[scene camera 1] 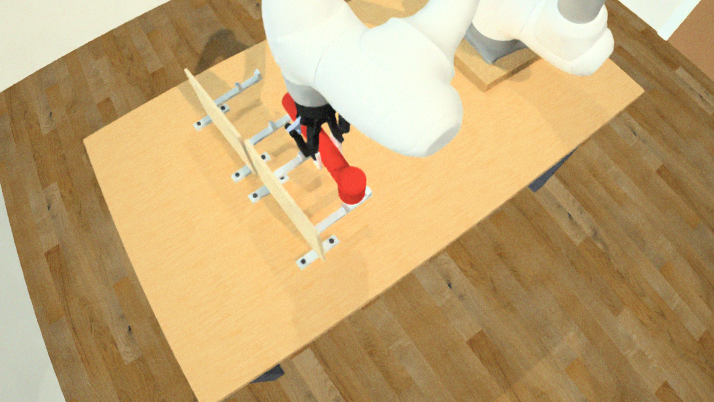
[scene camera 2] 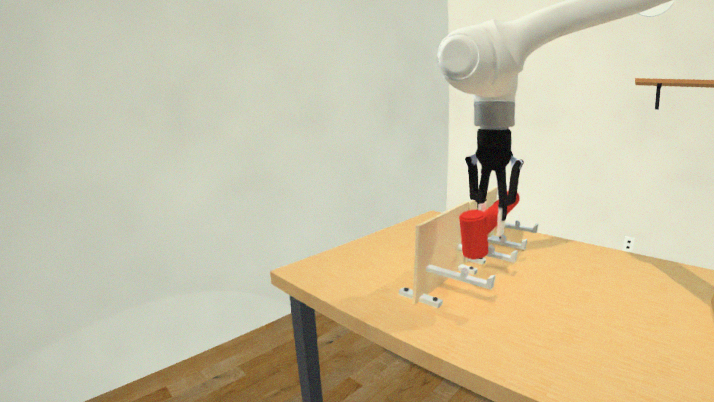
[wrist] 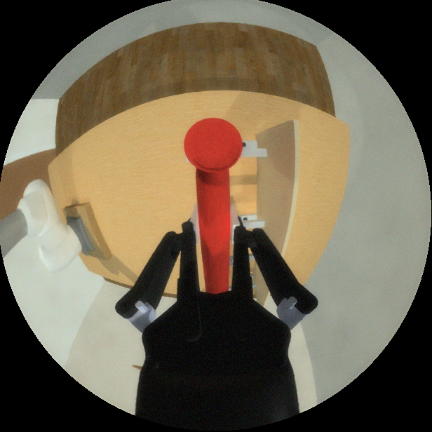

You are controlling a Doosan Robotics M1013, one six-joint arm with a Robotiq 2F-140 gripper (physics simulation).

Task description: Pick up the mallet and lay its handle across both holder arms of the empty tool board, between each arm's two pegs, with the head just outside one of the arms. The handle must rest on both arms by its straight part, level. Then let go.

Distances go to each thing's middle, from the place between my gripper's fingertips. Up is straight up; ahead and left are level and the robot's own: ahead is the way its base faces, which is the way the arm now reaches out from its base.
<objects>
I see my gripper 2 cm to the left of the red mallet [scene camera 1: 351, 181] and 3 cm below it.
</objects>
